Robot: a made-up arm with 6 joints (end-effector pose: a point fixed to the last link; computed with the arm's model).
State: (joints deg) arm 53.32 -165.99 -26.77 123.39 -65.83 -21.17
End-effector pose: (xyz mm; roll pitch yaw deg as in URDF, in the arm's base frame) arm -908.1 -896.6 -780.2 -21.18 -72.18 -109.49
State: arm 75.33 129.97 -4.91 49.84 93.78 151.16
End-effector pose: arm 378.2 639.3 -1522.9 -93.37 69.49 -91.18
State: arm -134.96 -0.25 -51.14 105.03 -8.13 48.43
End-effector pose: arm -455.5 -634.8 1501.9 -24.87 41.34 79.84
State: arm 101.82 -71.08 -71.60 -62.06 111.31 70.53
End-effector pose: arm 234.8 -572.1 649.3 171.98 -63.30 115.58
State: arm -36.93 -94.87 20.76 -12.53 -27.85 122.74
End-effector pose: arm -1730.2 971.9 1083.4 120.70 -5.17 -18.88
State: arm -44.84 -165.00 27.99 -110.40 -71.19 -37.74
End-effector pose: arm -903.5 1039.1 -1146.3 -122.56 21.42 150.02
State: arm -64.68 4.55 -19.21 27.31 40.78 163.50
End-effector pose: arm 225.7 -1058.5 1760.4 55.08 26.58 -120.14
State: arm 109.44 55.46 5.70 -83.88 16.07 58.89
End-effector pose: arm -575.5 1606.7 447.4 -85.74 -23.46 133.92
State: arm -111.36 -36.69 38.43 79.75 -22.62 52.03
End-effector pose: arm 386.7 971.0 2669.0 146.50 11.91 -116.49
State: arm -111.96 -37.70 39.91 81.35 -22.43 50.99
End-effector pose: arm 429.2 1025.5 2648.7 146.50 8.98 -117.68
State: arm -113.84 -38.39 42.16 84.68 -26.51 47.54
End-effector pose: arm 508.6 1064.8 2630.7 151.03 5.57 -119.97
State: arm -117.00 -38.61 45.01 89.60 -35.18 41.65
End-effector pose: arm 621.3 1072.8 2618.4 160.35 0.91 -123.66
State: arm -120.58 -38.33 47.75 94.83 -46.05 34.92
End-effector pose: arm 733.6 1043.2 2616.4 171.83 -4.93 -128.71
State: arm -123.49 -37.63 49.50 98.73 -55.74 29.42
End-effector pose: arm 806.2 989.2 2627.6 -178.10 -9.84 -133.87
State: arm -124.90 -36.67 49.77 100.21 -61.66 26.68
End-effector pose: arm 819.1 934.3 2649.6 -172.16 -11.33 -136.74
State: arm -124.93 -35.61 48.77 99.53 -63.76 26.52
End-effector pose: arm 784.5 887.7 2676.3 -170.40 -9.38 -136.50
